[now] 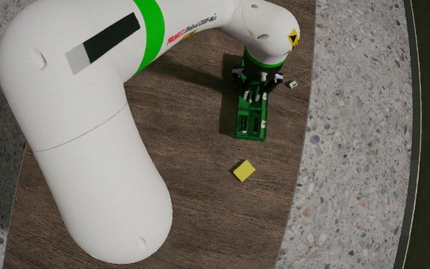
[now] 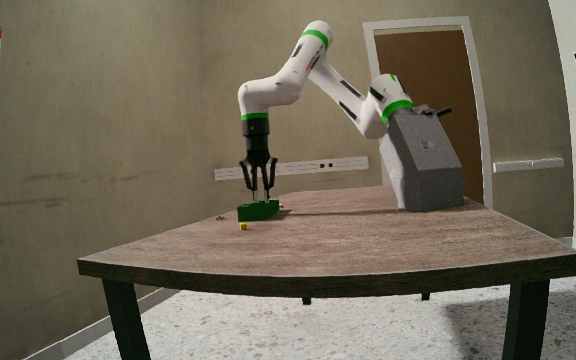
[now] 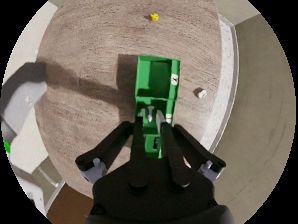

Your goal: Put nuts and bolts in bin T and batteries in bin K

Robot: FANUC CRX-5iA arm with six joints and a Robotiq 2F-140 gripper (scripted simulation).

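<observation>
The green bins lies 3 cm below my hand and 1 cm ahead of it. The rest, counted from my hand: pale bolt: 4 cm below, 1 cm to the left; yellow cube: 26 cm to the left, 4 cm below, 4 cm behind; white nut: 13 cm ahead, 8 cm to the left, 4 cm below.
</observation>
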